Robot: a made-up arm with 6 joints.
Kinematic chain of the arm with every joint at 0, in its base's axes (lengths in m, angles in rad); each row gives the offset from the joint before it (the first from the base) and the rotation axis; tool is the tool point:
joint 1: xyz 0 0 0.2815 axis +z
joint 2: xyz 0 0 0 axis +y
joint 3: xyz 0 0 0.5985 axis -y
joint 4: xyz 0 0 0 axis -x
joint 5: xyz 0.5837 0 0 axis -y
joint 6: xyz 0 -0.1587 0 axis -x
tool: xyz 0 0 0
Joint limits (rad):
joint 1: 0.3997..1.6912
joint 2: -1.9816..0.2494
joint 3: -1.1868..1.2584
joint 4: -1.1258..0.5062
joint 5: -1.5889..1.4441
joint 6: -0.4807..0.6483
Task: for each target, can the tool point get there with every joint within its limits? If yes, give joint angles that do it. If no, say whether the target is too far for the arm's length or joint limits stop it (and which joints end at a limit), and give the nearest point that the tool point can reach.
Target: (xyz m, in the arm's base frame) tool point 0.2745 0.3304 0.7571
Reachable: yes | joints 1.2552 -0.2993 -0.4477 -0.0639 -0.1653 0.2888
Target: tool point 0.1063 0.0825 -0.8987
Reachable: no: joint limits stop it (at a limit: joint 2, joint 4) | nearest point 0.1220 0.0947 0.2605 | short by 1.159 m
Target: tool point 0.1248 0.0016 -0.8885
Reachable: no: joint limits stop it (at a limit: joint 2, joint 4) | nearest point 0.1515 0.0019 0.2606 | short by 1.149 m
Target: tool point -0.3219 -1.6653 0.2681
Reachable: no: too far | nearest point -0.2259 -1.1688 0.2721 | short by 0.506 m
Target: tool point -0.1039 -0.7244 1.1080
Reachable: yes | joints 1.2112 -1.1003 0.8176 -0.1167 -0.0251 0.3289
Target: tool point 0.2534 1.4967 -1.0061
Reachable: no: too far | nearest point 0.0844 0.4984 0.3752 | short by 1.713 m
